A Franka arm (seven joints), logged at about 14 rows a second.
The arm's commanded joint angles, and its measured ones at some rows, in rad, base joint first. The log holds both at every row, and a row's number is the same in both.
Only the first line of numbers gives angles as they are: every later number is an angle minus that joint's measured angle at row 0.
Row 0, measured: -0.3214, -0.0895, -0.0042, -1.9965, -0.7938, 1.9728, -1.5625
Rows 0 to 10, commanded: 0.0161, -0.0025, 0.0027, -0.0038, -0.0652, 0.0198, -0.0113; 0.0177, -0.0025, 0.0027, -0.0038, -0.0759, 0.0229, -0.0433; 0.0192, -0.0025, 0.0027, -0.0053, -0.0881, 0.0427, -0.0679; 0.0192, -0.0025, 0.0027, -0.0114, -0.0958, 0.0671, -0.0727; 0.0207, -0.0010, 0.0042, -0.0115, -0.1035, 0.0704, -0.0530; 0.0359, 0.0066, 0.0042, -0.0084, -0.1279, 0.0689, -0.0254; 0.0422, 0.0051, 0.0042, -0.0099, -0.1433, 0.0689, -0.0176; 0.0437, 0.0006, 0.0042, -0.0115, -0.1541, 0.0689, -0.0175; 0.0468, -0.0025, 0.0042, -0.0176, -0.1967, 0.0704, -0.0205; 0.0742, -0.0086, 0.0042, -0.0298, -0.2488, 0.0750, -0.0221; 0.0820, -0.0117, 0.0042, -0.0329, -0.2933, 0.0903, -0.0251
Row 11, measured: 0.0645, 0.0078, 0.0041, -0.0047, -0.2099, 0.0562, -0.0351
